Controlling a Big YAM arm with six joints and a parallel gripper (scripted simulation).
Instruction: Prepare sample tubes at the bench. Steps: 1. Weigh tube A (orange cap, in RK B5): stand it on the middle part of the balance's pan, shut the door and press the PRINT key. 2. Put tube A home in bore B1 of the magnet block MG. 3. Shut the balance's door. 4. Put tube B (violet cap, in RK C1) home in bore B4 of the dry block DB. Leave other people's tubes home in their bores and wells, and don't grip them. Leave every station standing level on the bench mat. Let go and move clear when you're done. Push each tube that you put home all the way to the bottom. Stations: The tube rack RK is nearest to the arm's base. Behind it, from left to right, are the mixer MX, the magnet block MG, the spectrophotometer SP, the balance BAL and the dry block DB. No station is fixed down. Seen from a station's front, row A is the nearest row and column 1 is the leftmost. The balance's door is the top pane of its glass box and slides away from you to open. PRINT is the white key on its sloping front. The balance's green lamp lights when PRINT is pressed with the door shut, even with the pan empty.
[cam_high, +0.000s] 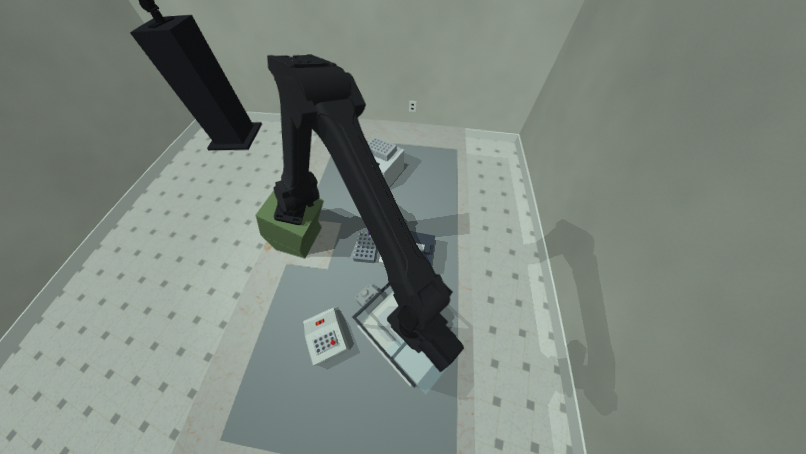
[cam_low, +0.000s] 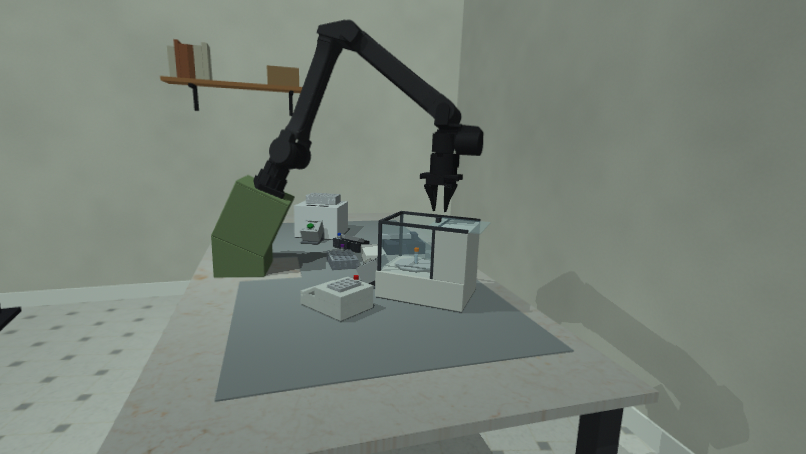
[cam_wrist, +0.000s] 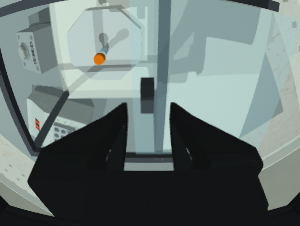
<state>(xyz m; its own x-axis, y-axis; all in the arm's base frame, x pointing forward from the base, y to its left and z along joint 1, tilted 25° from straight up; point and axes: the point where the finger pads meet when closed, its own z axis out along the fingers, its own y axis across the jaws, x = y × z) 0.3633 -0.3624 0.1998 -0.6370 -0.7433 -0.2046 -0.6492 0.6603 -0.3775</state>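
The balance door lies 30 mm below my hand, 20 mm to the right of it and 20 mm ahead of it. Also, from my hand: red-capped tube: 240 mm behind, 180 mm below, 20 mm to the right; then balance pan: 170 mm below, 50 mm behind, 40 mm to the left; then dry block DB: 280 mm behind, 210 mm below, 10 mm to the left.
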